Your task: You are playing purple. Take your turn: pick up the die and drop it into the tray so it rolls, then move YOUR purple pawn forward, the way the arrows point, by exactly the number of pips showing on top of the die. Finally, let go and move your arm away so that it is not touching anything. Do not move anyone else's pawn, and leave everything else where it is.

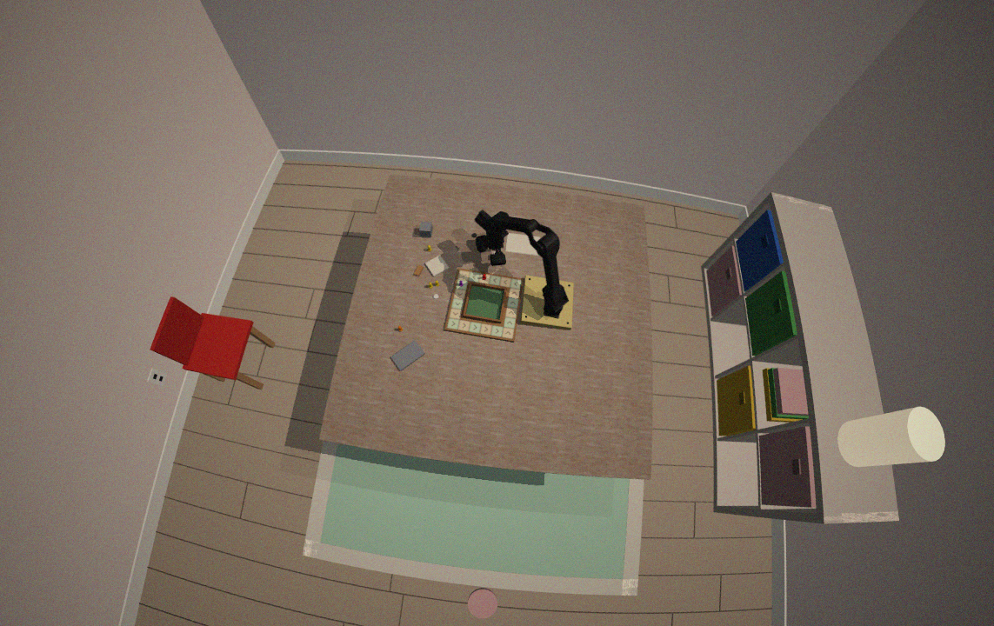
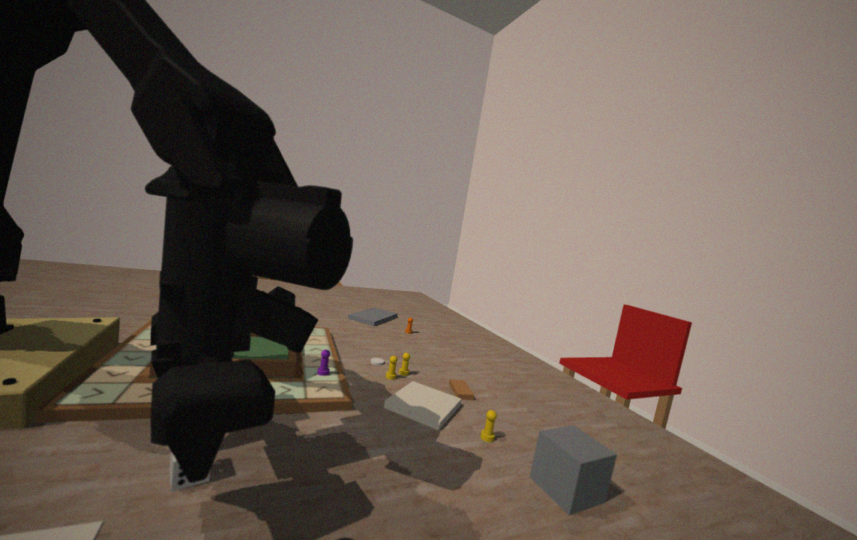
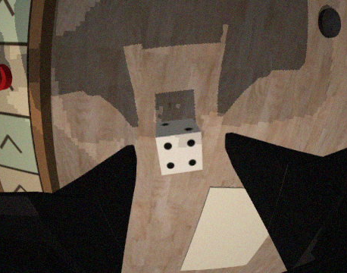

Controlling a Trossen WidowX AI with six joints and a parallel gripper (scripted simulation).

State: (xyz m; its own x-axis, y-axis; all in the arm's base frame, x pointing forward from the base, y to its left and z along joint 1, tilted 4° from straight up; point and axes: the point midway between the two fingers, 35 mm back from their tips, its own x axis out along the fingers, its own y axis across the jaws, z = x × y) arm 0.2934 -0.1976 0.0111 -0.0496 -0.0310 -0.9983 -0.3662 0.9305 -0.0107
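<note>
Now: the purple pawn 18 cm to the left of my gripper tip, 10 cm ahead of it and 1 cm above it. The rest, counted from my gripper tip: white die (1 cm below); then red pawn (12 cm to the left, 2 cm ahead, 1 cm above); then green sunken tray (23 cm to the left, 2 cm behind, 1 cm below).
</note>
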